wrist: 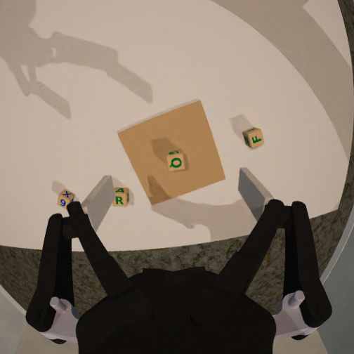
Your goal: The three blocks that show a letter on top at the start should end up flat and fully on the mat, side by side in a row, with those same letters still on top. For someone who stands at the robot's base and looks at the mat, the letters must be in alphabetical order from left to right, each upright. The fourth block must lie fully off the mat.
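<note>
A wooden block with a green Q [176,161] on top sits on the brown square mat [202,120], right of its middle. A block with a green F [255,138] on top lies off the mat to the right, its letter turned sideways in this view. A block with a green R [119,199] on top and a green A on a side stands off the mat at the lower left, by the left finger. A block with a blue X and 9 [64,199] lies farther left, partly behind that finger; its top face is hard to tell. My gripper [175,182] is wide open and empty, above the table.
The pale round table top [175,60] carries the mat and blocks. Its dark speckled edge [175,260] runs below and on the right. Shadows of the arm and gripper fall on the table and over the mat's lower corner.
</note>
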